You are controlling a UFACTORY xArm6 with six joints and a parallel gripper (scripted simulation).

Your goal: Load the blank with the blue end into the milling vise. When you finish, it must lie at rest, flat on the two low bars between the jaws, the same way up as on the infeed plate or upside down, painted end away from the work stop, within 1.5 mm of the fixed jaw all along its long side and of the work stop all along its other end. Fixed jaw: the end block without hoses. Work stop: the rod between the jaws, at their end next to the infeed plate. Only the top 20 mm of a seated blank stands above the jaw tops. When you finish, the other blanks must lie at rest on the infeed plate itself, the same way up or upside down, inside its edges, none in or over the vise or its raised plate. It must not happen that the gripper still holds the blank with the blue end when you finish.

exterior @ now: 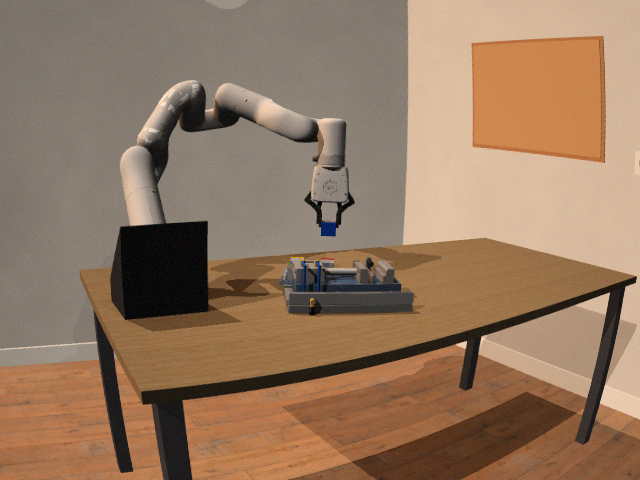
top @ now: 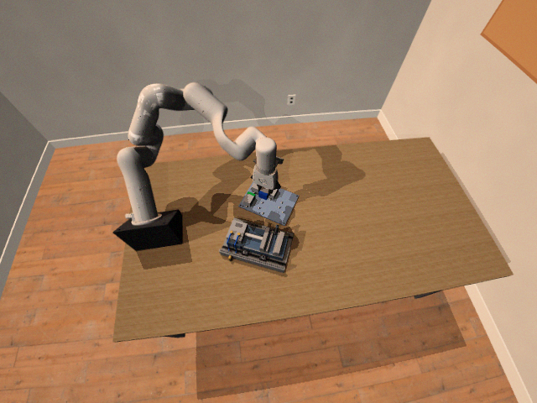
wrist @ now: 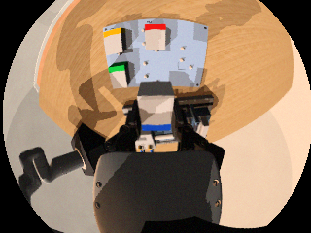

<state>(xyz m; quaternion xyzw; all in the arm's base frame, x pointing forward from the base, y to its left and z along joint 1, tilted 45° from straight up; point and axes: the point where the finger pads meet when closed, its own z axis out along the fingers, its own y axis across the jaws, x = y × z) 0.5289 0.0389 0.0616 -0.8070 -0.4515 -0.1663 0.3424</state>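
My hand is 2 cm above the blue-ended blank. The rest, counted from my hand: work stop rod: 17 cm to the right, 9 cm below, 2 cm ahead; green-ended blank: 15 cm below, 8 cm behind, 5 cm to the left; red-ended blank: 15 cm below, 8 cm to the left, 5 cm ahead.
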